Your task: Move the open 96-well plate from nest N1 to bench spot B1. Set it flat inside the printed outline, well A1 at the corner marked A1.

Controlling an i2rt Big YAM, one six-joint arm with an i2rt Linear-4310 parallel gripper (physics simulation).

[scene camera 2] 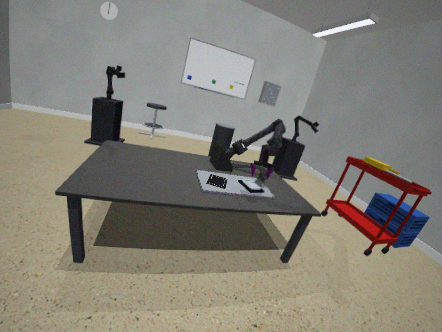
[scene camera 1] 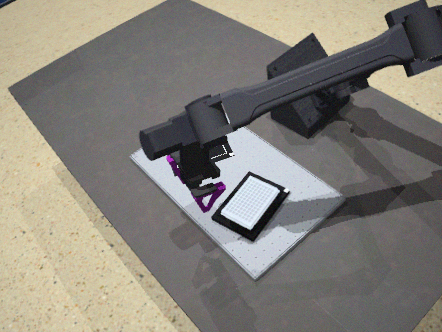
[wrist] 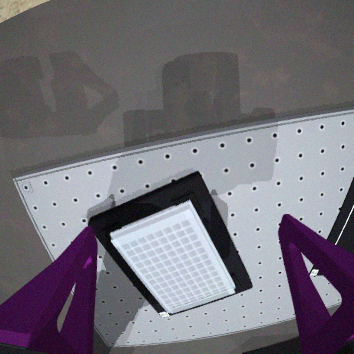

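Where they show: gripper, fingertip midpoint: point(scene camera 2: 259, 177) point(scene camera 1: 195, 196) point(wrist: 189, 230); arm's base, origin of the base link: point(scene camera 2: 225, 155).
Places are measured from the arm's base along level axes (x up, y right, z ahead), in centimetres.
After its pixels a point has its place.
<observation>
The white 96-well plate point(scene camera 1: 251, 201) @[y -15.7, x -5.6, z 36.1 cm] point(scene camera 2: 251, 185) @[y -14.1, x -5.4, z 39.5 cm] point(wrist: 175, 260) @[y -15.3, x -5.7, z 37.2 cm] lies in the black nest N1 point(scene camera 1: 234, 225) @[y -17.9, x -6.8, z 42.8 cm] point(wrist: 206, 215) @[y -11.9, x -6.8, z 41.5 cm]. A small white tag point(scene camera 1: 286, 191) @[y -18.1, x -6.8, z 27.4 cm] point(wrist: 164, 314) @[y -17.8, x -6.8, z 27.1 cm] marks one nest corner. Bench spot B1 point(scene camera 2: 217, 181) @[y 9.5, x -7.8, z 37.0 cm] point(wrist: 346, 210) @[y 4.5, x -7.8, z 39.0 cm] is a black pad with a white outline. In scene camera 1 the gripper partly hides it; in the wrist view its edge shows at the right. My gripper point(scene camera 1: 192, 186) @[y -13.6, x 4.9, z 48.3 cm] point(scene camera 2: 261, 177) @[y -13.6, x 4.9, z 48.3 cm] point(wrist: 189, 230) @[y -13.6, x 4.9, z 48.3 cm] is open and empty, with purple fingers above the board, apart from the plate. In the wrist view the plate shows between the fingers, nearer the left one.
The nest and B1 are on a light perforated board point(scene camera 1: 310, 185) @[y -19.9, x -7.9, z 21.2 cm] point(scene camera 2: 232, 186) @[y -0.4, x -7.7, z 41.2 cm] point(wrist: 287, 145) @[y -3.6, x -7.9, z 47.4 cm] on the dark table point(scene camera 1: 90, 90) @[y 61.8, x -9.3, z 49.4 cm] point(scene camera 2: 140, 172) @[y 59.7, x -9.2, z 40.3 cm]. The arm point(scene camera 1: 310, 75) @[y -27.5, x 34.1, z 28.9 cm] reaches over the board from its black base point(scene camera 1: 315, 110) @[y -4.1, x -3.4, z 5.1 cm]. A red cart point(scene camera 2: 357, 223) stands right of the table.
</observation>
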